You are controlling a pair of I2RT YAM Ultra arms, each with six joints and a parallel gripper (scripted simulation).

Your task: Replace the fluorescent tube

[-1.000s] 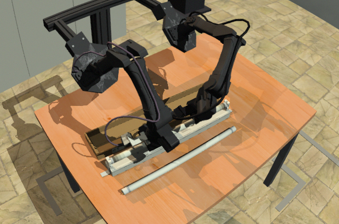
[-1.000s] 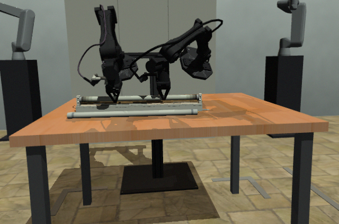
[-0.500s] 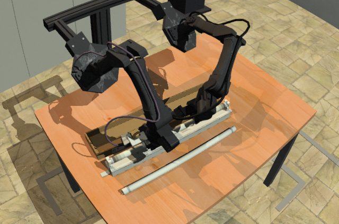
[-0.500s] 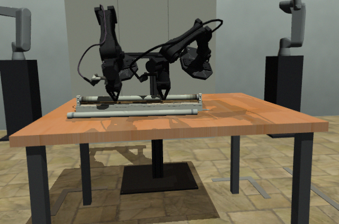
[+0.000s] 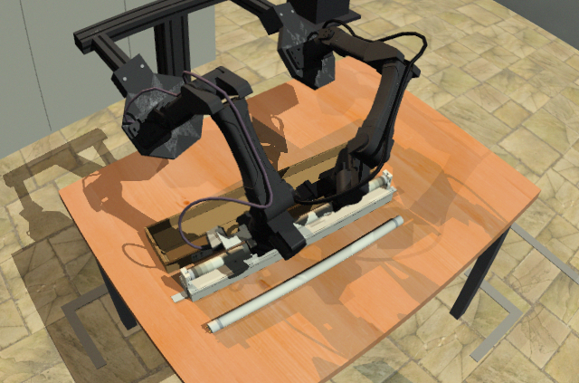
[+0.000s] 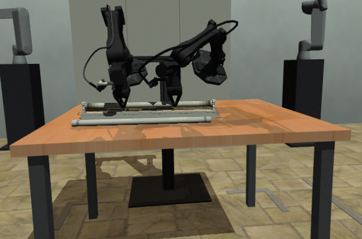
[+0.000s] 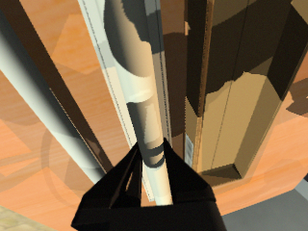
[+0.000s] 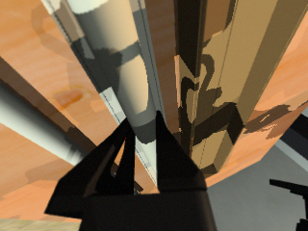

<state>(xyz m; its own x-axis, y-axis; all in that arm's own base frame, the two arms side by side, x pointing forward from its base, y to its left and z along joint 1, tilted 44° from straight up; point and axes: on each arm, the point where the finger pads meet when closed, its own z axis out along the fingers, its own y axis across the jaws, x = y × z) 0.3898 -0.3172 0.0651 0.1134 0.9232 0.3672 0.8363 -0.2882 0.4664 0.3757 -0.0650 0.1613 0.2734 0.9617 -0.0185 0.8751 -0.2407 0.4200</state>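
My right hand is 1 cm short of the light fixture, 12 cm to the right of it and 1 cm above it.
The light fixture lies 10 mm behind my left hand, 120 mm to the right of it and 10 mm below it.
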